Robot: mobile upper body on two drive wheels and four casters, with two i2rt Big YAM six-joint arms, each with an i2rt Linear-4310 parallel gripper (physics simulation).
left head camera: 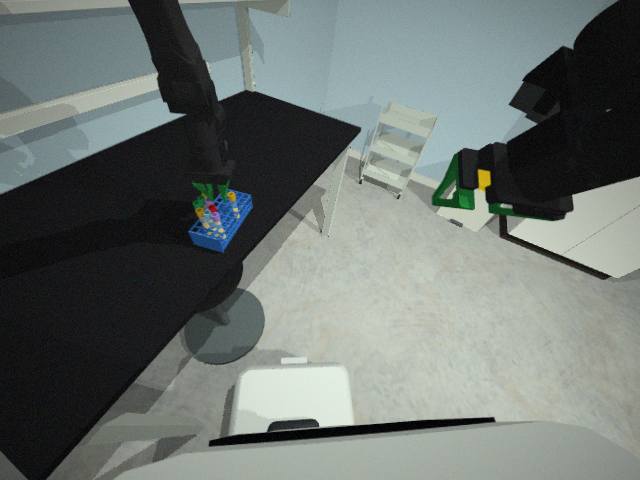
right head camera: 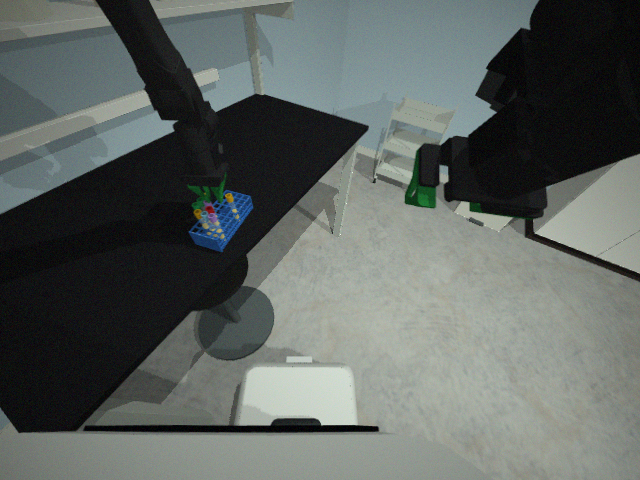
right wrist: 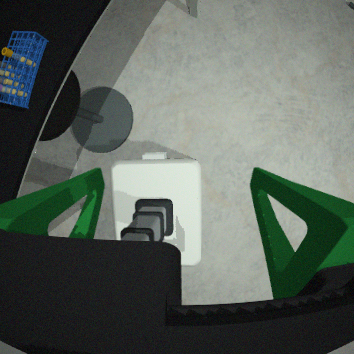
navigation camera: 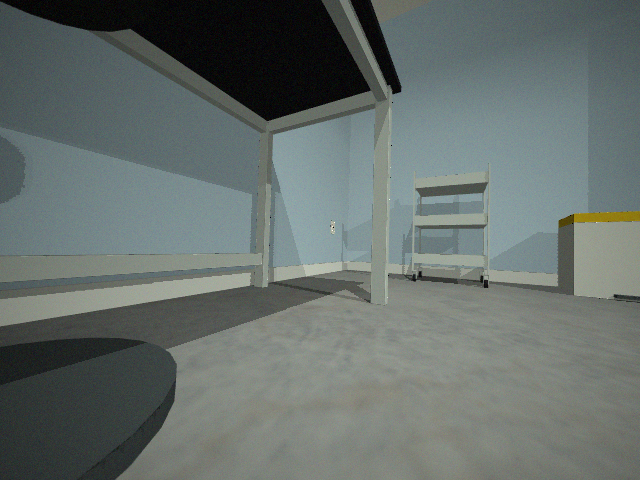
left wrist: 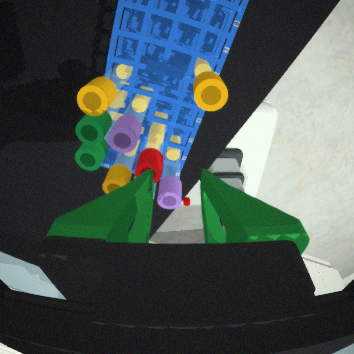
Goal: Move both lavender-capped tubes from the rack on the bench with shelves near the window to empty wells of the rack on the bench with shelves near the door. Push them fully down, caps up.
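Frame: origin at the left arm's base, x back, y up, z left, level; metres.
Seen in the pictures: left gripper, fingertip midpoint: [left head camera: 219, 200] [right head camera: 215, 202] [left wrist: 176, 177]; right gripper, fingertip midpoint: [left head camera: 461, 204] [right head camera: 438, 203] [right wrist: 176, 175].
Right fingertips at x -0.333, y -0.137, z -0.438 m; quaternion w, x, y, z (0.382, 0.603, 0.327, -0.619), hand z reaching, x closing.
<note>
Offsets run from my right fingertips to a thing's top centre. Level surfaces: height alone.
The blue rack [left head camera: 206, 241] [right head camera: 205, 240] [right wrist: 36, 44] stands on the black bench @[dy -0.359 m] [left head camera: 103, 320] [right head camera: 93, 310]. One lavender-capped tube @[dz +0.441, dx -0.193, dy -0.240 m] [left wrist: 170, 193] [left head camera: 215, 217] [right head camera: 212, 218] stands cap up near the rack's end. A second, darker lavender-capped tube @[dz +0.469, dx -0.246, dy -0.240 m] [left wrist: 125, 135] stands behind the red cap. My left gripper [left wrist: 176, 177] [left head camera: 215, 194] [right head camera: 212, 196] is partly open over the rack, with nothing gripped. In the left wrist view the first lavender cap shows between its fingertips, nearer the one at picture left; its depth is unclear. My right gripper [right wrist: 176, 175] [left head camera: 478, 206] [right head camera: 449, 205] is wide open and empty, away from the bench.
Yellow, green and red caps crowd the lavender ones; a lone yellow-capped tube @[dz +0.415, dx -0.275, dy -0.240 m] [left wrist: 210, 91] stands at the rack's other side. A round stool base @[dz +0.619, dx -0.270, dy -1.243 m] [left head camera: 227, 328] [right wrist: 102, 132] is under the bench edge. A white cart [left head camera: 408, 117] [navigation camera: 451, 180] stands by the far wall.
</note>
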